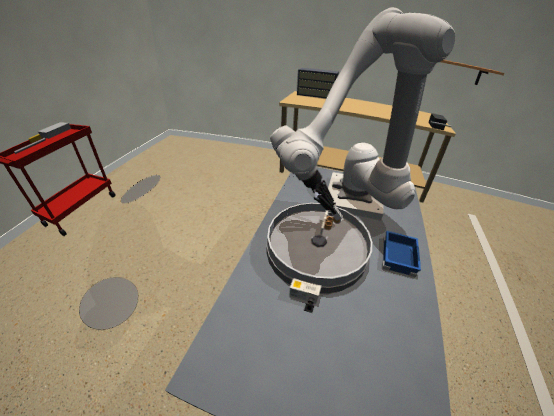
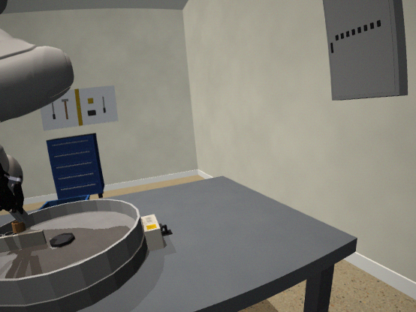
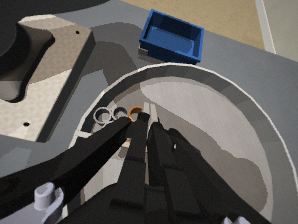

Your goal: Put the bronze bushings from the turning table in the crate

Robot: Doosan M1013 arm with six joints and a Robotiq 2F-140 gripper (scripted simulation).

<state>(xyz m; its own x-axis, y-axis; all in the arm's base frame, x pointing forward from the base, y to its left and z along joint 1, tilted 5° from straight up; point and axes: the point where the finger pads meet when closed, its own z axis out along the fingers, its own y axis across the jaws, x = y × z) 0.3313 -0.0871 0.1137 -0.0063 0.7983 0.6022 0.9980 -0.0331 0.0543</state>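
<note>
Right now the blue crate is 50 mm ahead of my hand, 310 mm to the left of it and 110 mm below it. The rest, counted from my hand: round grey turning table 110 mm ahead, 40 mm to the right, 80 mm below.
</note>
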